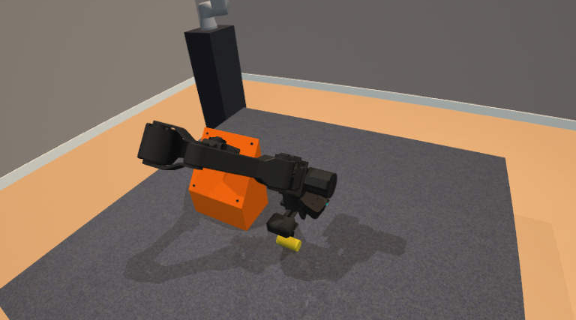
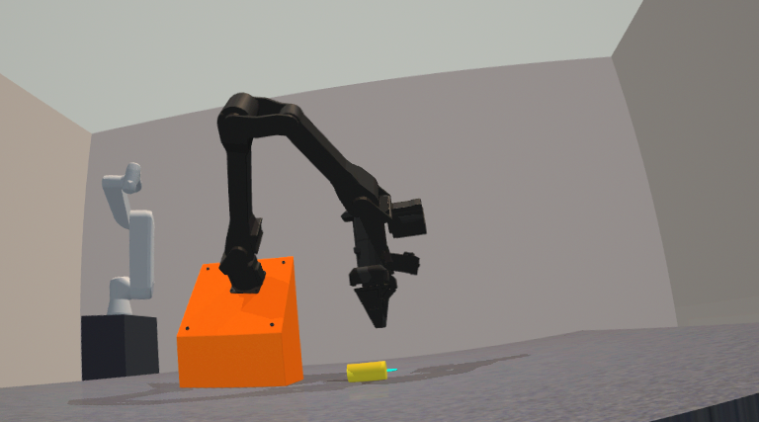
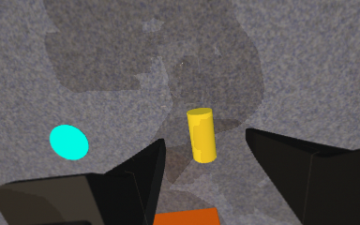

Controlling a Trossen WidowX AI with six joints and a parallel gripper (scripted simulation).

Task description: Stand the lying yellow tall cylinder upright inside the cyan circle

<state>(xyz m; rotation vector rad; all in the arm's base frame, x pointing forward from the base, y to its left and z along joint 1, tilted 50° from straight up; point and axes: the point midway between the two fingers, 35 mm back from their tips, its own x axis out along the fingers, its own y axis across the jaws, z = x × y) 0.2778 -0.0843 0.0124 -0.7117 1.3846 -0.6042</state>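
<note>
Right now the yellow tall cylinder is 8 cm below my gripper tip and 3 cm behind it. The rest, counted from my gripper tip: cyan circle 20 cm to the left, 9 cm below, 3 cm behind.
</note>
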